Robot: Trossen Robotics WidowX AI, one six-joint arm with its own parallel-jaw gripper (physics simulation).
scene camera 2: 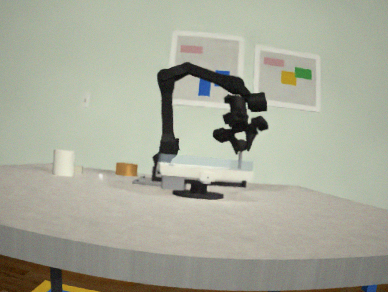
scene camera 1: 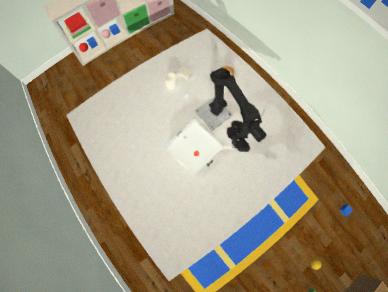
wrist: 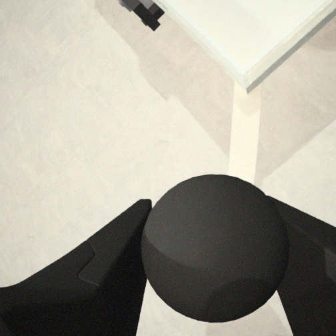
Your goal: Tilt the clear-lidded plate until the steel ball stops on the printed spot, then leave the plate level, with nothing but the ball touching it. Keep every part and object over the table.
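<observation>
The white, clear-lidded plate (scene camera 1: 207, 146) (scene camera 2: 210, 172) (wrist: 240, 30) stands on a black round base (scene camera 2: 198, 194) and looks close to level; a slight tilt cannot be told. The red printed spot (scene camera 1: 196, 153) shows on it. A small grey dot, seemingly the steel ball (scene camera 1: 185, 137), is near the plate's upper-left edge in scene camera 1, apart from the spot. A pale strip (wrist: 244, 135) (scene camera 1: 227, 147) runs out from the plate's corner towards the black knob (wrist: 215, 255) (scene camera 2: 242, 145), which tops a thin post. My gripper (wrist: 204, 208) (scene camera 2: 242, 144) is shut on the knob.
The arm's grey base plate (scene camera 1: 204, 113) is beside the plate. A white cup (scene camera 1: 170, 81) (scene camera 2: 63, 163), a pale block (scene camera 1: 185, 73), an orange round object (scene camera 1: 228, 70) (scene camera 2: 126, 169) and a small white object (scene camera 1: 186, 95) (scene camera 2: 101, 176) stand farther back. A black piece (scene camera 1: 210, 163) (wrist: 150, 20) projects beside the plate.
</observation>
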